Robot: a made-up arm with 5 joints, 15 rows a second.
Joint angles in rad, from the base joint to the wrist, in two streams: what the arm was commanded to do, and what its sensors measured. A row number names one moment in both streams.
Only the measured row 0 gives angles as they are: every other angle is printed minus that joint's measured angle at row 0.
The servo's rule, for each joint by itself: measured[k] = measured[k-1] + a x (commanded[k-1-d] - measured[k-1]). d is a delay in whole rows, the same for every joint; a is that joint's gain. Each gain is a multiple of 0.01, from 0.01 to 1. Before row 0 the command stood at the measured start. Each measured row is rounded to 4 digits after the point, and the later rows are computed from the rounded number. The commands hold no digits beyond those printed.
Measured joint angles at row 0:
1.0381, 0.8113, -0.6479, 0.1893, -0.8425
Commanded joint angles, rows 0 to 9:
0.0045, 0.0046, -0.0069, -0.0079, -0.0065
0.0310, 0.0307, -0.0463, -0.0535, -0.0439
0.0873, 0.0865, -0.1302, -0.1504, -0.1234
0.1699, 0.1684, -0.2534, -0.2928, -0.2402
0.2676, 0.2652, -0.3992, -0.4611, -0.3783
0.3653, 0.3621, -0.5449, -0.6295, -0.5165
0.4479, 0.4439, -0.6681, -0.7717, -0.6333
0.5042, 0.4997, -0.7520, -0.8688, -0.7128
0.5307, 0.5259, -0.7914, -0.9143, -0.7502
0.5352, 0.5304, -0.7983, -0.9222, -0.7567
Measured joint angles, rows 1 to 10:
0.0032, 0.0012, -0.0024, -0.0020, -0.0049
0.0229, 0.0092, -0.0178, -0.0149, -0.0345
0.0686, 0.0301, -0.0571, -0.0488, -0.1021
0.1405, 0.0674, -0.1258, -0.1098, -0.2071
0.2307, 0.1208, -0.2215, -0.1976, -0.3372
0.3263, 0.1860, -0.3347, -0.3056, -0.4735
0.4126, 0.2556, -0.4514, -0.4221, -0.5949
0.4776, 0.3215, -0.5566, -0.5338, -0.6845
0.5153, 0.3767, -0.6388, -0.6289, -0.7344
0.5294, 0.4182, -0.6946, -0.7022, -0.7513
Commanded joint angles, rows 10 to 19:
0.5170, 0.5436, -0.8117, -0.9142, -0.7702
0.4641, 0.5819, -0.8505, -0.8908, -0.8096
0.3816, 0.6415, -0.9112, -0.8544, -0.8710
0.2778, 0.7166, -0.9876, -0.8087, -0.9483
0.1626, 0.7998, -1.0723, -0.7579, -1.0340
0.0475, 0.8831, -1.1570, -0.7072, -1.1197
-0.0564, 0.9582, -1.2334, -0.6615, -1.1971
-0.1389, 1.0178, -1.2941, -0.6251, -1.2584
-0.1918, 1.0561, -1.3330, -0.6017, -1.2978
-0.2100, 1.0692, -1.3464, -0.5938, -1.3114
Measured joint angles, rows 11 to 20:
0.5206, 0.4521, -0.7356, -0.7552, -0.7657
0.4805, 0.4871, -0.7758, -0.7891, -0.7991
0.4103, 0.5288, -0.8232, -0.8054, -0.8537
0.3162, 0.5795, -0.8807, -0.8062, -0.9256
0.2071, 0.6390, -0.9478, -0.7941, -1.0080
0.0938, 0.7049, -1.0210, -0.7724, -1.0929
-0.0128, 0.7733, -1.0953, -0.7447, -1.1721
-0.1023, 0.8393, -1.1649, -0.7148, -1.2377
-0.1658, 0.8978, -1.2237, -0.6865, -1.2834
-0.1972, 0.9441, -1.2666, -0.6633, -1.3047

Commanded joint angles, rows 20 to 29:
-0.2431, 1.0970, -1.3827, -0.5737, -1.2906
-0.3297, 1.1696, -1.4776, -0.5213, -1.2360
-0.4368, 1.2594, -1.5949, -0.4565, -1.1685
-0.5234, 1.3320, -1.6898, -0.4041, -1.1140
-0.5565, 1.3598, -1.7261, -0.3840, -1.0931
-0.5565, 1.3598, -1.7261, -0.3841, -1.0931
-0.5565, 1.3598, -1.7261, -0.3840, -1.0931
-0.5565, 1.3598, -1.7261, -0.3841, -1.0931
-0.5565, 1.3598, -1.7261, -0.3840, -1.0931
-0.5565, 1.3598, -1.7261, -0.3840, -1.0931
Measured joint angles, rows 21 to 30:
-0.2298, 0.9854, -1.3072, -0.6409, -1.2940
-0.3007, 1.0351, -1.3668, -0.6110, -1.2499
-0.3973, 1.0957, -1.4466, -0.5724, -1.1880
-0.4868, 1.1595, -1.5317, -0.5303, -1.1318
-0.5363, 1.2136, -1.5997, -0.4937, -1.1024
-0.5506, 1.2531, -1.6439, -0.4663, -1.0953
-0.5548, 1.2819, -1.6727, -0.4457, -1.0936
-0.5560, 1.3029, -1.6914, -0.4303, -1.0932
-0.5564, 1.3183, -1.7035, -0.4187, -1.0931
-0.5565, 1.3295, -1.7114, -0.4100, -1.0931

